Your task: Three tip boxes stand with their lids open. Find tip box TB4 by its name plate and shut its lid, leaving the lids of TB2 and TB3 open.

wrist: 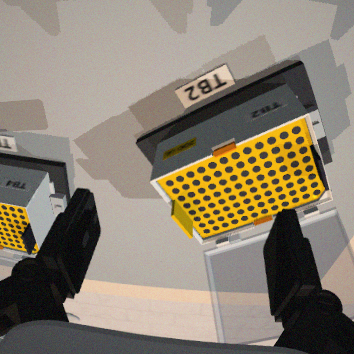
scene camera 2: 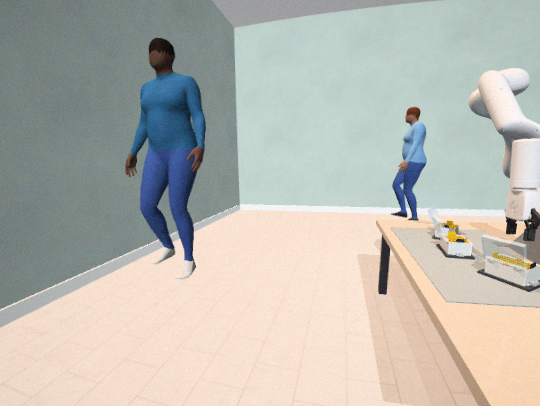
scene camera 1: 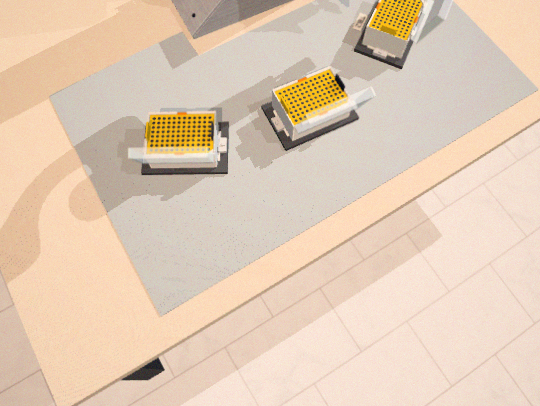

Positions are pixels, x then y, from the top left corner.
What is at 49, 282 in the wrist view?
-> My gripper.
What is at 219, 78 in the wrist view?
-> A name plate.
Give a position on a tip box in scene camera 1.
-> At 285, 130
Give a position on a tip box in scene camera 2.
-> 450, 249
